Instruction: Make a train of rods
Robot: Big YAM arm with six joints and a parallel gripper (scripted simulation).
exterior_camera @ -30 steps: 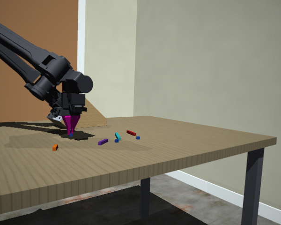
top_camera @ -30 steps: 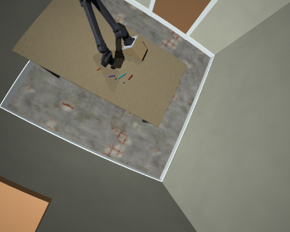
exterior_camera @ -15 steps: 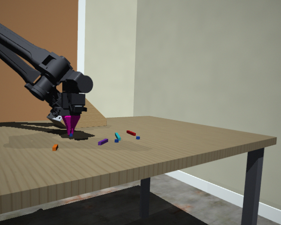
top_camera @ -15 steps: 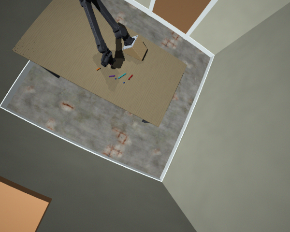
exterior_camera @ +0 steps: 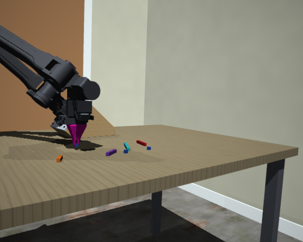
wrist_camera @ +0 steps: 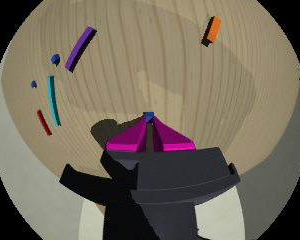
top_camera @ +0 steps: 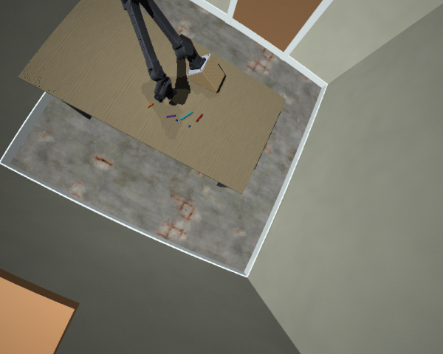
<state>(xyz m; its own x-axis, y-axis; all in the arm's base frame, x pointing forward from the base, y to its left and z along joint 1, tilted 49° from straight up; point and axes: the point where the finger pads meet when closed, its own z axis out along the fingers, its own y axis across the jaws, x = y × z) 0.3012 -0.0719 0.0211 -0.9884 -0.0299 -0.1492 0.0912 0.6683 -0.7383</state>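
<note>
Now: the orange rod 12 cm ahead of my hand, 8 cm to the right of it and 2 cm below it. The rest, counted from my hand: turquoise rod 5 cm ahead, 17 cm to the left, 2 cm below; then purple rod 11 cm ahead, 8 cm to the left, 2 cm below; then red rod 1 cm ahead, 25 cm to the left, 2 cm below.
</note>
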